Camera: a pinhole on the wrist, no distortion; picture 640 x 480 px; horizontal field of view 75.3 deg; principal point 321.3 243.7 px. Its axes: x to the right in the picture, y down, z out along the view. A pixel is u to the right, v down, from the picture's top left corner.
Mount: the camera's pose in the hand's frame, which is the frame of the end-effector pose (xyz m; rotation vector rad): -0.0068 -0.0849 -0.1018 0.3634 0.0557 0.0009
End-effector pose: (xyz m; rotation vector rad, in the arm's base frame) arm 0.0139 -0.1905 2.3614 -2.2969 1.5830 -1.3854
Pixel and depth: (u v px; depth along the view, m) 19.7 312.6 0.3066
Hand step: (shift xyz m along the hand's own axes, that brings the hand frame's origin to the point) -0.2122 -0.1486 0.2145
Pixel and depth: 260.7 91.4 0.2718
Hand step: -0.0325 -0.2752 0.1185
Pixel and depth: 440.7 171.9 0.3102
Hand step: 0.0988 -0.2443 0.1637
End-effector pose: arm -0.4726 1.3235 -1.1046 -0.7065 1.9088 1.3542
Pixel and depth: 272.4 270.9 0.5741
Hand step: -0.0427 -0.2544 0.4510
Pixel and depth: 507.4 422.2 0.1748
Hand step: 0.0817 -0.0758 0.0838
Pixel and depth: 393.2 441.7 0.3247
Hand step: 0.0685 -0.0548 0.2532
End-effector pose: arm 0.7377 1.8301 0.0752 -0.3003 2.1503 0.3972
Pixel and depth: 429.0 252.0 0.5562
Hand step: 0.1679 -0.2705 0.4133
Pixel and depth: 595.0 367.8 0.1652
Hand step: 0.1115 -0.0962 0.0640
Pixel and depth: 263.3 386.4 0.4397
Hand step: -0.0428 -0.1004 0.3656
